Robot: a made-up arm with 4 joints. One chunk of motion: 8 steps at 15 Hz.
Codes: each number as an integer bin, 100 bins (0 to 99) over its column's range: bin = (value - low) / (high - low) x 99, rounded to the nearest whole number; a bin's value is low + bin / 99 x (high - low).
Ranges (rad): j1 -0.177..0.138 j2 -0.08..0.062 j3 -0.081..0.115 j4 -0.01..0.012
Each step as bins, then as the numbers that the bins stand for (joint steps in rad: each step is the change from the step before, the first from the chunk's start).
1 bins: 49 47 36 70
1 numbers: -0.02109 -0.01259 -0.00973 0.00556
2 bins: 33 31 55 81
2 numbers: -0.07200 -0.03554 0.02789 0.00800
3 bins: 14 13 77 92
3 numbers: -0.13245 -0.06135 0.07144 0.01044
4 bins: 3 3 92 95
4 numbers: -0.16745 -0.07570 0.10114 0.01111
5 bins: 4 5 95 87
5 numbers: -0.16427 -0.07283 0.10708 0.00933
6 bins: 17 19 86 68
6 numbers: -0.12291 -0.05275 0.08926 0.00511
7 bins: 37 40 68 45
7 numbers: -0.05927 -0.02263 0.05363 0.00000
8 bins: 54 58 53 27
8 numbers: -0.00518 0.00319 0.02393 -0.00400
